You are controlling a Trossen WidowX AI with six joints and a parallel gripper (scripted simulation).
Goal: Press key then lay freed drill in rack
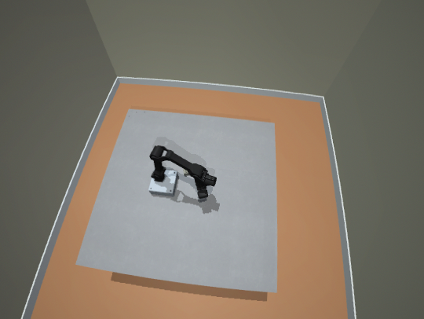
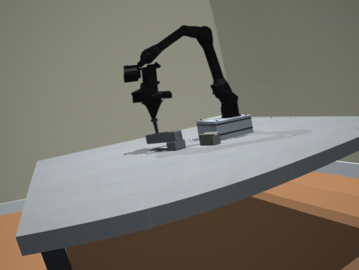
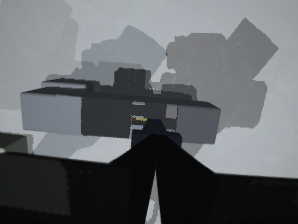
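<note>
Right now my gripper tip is 3 cm above the dark blue key. From my gripper tip the other things lie so: drill (3 cm behind, 5 cm to the left, 7 cm below); rack (15 cm behind, 16 cm to the left, 10 cm below).
</note>
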